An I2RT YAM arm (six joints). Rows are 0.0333 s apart.
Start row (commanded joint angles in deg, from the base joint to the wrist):
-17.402, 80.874, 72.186, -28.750, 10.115, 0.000
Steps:
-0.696, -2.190, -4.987, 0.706, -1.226, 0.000
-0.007, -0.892, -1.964, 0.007, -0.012, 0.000
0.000, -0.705, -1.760, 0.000, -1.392, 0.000
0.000, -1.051, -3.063, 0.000, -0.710, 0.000
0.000, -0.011, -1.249, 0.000, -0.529, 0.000
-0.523, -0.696, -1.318, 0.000, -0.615, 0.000
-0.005, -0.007, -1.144, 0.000, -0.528, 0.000
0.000, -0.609, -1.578, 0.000, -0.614, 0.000
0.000, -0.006, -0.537, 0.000, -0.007, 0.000
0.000, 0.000, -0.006, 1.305, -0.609, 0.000
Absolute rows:
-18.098, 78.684, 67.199, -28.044, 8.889, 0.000
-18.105, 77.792, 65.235, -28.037, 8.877, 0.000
-18.105, 77.087, 63.475, -28.037, 7.485, 0.000
-18.105, 76.036, 60.412, -28.037, 6.775, 0.000
-18.105, 76.025, 59.163, -28.037, 6.246, 0.000
-18.628, 75.329, 57.845, -28.037, 5.631, 0.000
-18.633, 75.322, 56.701, -28.037, 5.103, 0.000
-18.633, 74.713, 55.123, -28.037, 4.489, 0.000
-18.633, 74.707, 54.586, -28.037, 4.482, 0.000
-18.633, 74.707, 54.580, -26.732, 3.873, 0.000

